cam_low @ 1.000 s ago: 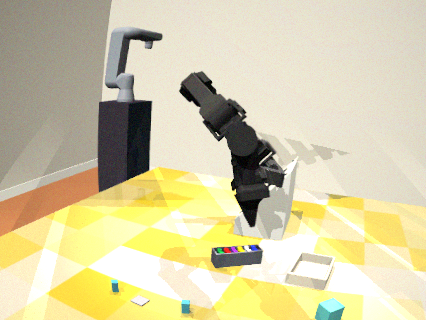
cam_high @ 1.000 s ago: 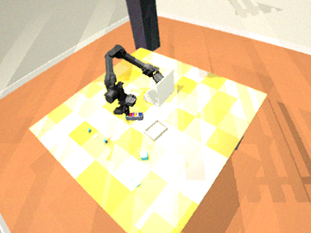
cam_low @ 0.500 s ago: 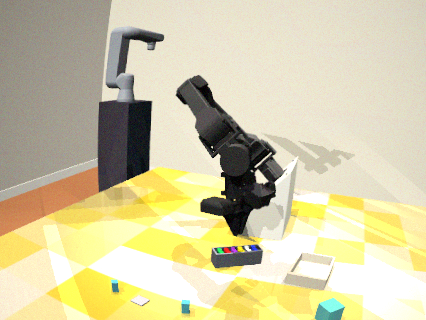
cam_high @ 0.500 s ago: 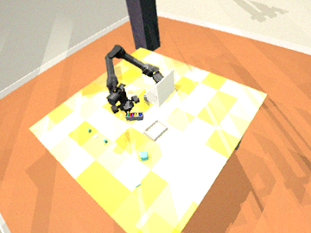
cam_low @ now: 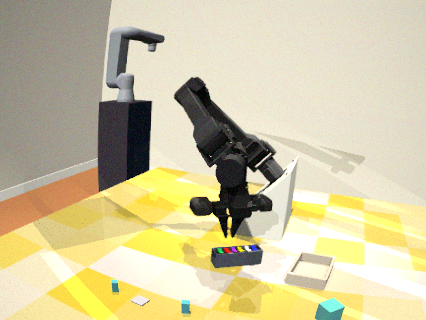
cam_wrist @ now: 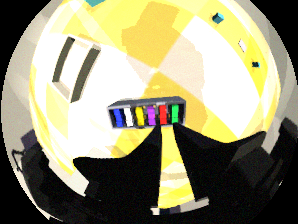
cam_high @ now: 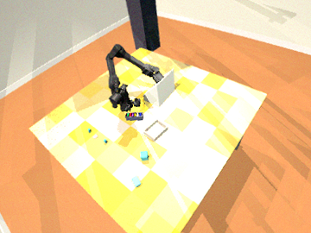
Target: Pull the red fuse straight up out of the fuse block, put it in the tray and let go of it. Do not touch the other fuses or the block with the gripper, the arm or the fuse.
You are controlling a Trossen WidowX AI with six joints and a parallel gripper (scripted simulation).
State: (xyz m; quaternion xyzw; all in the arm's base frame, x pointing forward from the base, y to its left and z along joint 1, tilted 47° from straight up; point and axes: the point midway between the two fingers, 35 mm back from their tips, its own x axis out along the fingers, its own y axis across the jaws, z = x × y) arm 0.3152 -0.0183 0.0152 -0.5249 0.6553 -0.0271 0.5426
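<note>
The red fuse lies 50 mm below my gripper tip. Also, from my gripper tip: pale tray (30 mm behind, 220 mm to the left, 70 mm below).
</note>
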